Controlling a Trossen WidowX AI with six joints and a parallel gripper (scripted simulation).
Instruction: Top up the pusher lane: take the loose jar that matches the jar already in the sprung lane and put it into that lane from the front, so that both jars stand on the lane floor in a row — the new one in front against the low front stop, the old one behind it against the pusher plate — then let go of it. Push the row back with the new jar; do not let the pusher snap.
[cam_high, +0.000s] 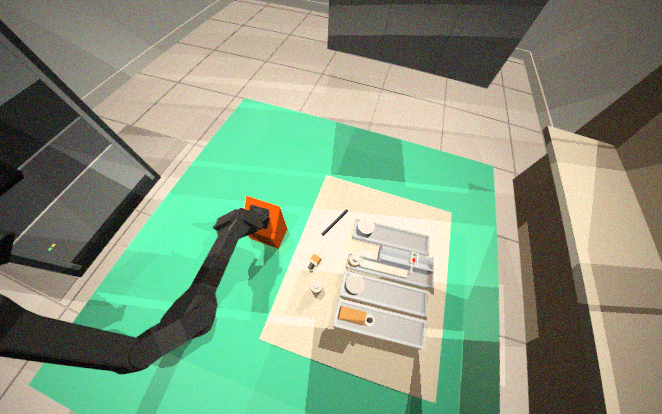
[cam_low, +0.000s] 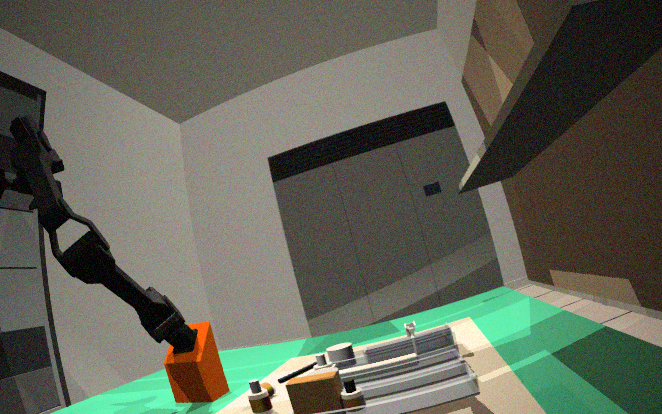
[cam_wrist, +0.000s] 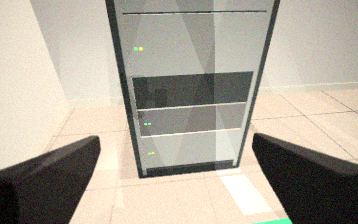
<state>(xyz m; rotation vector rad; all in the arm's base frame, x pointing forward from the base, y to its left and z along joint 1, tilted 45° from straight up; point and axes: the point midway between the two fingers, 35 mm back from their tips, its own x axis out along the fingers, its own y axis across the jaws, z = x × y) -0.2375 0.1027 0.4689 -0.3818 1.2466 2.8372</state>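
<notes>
Now: the brown box 64 cm ahead of my gripper tip, 7 cm to the left of it and 49 cm below it. From my gripper tip the other things lie so: pusher plate 72 cm ahead, 27 cm to the left, 48 cm below; black rod 51 cm ahead, 37 cm to the left, 52 cm below; grey lane rack 76 cm ahead, 27 cm to the left, 51 cm below.
</notes>
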